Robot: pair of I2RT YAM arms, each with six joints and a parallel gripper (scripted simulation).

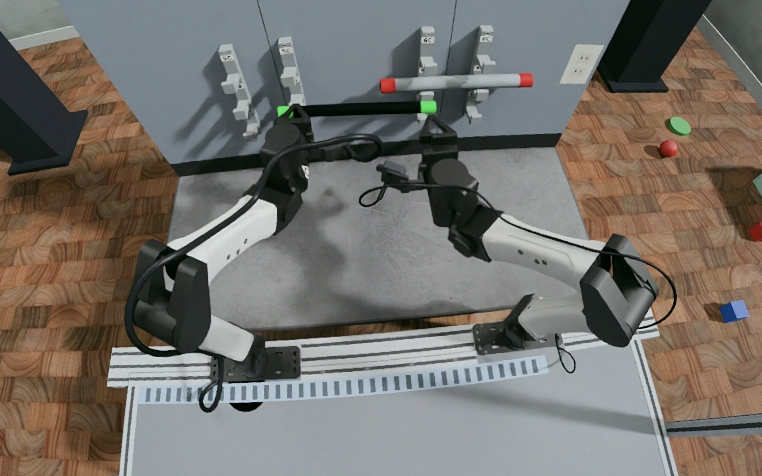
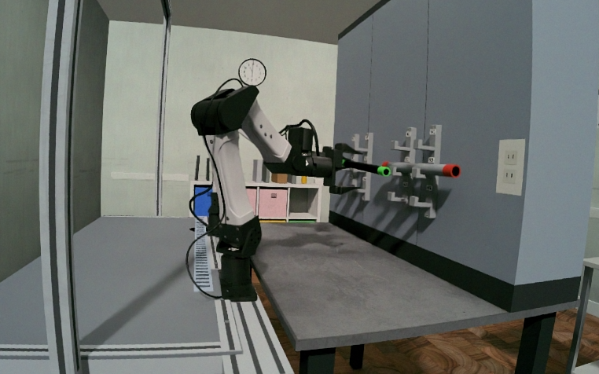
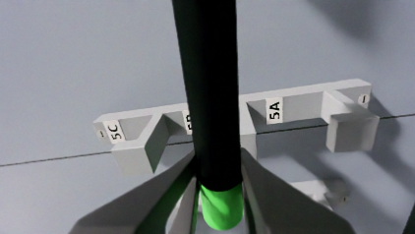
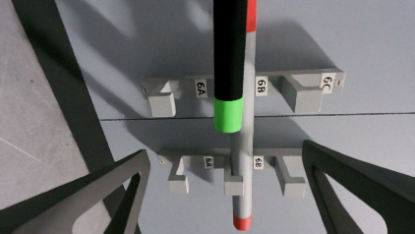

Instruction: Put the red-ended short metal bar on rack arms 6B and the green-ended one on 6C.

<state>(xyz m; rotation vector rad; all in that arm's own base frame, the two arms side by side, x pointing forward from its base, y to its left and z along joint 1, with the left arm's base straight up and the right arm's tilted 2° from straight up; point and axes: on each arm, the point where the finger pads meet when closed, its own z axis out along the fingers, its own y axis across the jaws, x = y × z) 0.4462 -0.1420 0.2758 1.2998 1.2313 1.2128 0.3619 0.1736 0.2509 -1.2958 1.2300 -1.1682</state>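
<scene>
Right now my right hand is 13 cm short of the rack strip, 1 cm to the left of it and 1 cm below it. Round my right hand: red-ended bar (14 cm ahead, 8 cm to the right, 2 cm above); blue-grey wall (29 cm ahead, 18 cm above, 11 cm to the left); green-ended bar (14 cm to the left, 8 cm ahead, 1 cm above).
My left hand is 12 cm to the left of the green-ended bar and 1 cm above it. Also, from my left hand: red-ended bar: 35 cm to the right, 5 cm ahead; then blue-grey wall: 20 cm ahead, 16 cm above, 15 cm to the right; then rack strip: 27 cm to the right, 5 cm ahead, 1 cm below.
</scene>
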